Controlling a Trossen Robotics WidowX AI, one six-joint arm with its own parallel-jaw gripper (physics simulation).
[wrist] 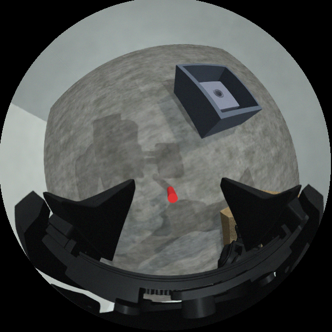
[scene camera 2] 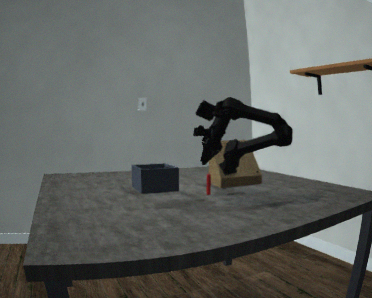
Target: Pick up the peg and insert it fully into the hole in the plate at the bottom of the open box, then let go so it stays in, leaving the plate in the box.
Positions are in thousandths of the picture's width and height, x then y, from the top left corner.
gripper: wrist 541,553; scene camera 2 544,549
blue-grey box: wrist 628,360; scene camera 2 394,599
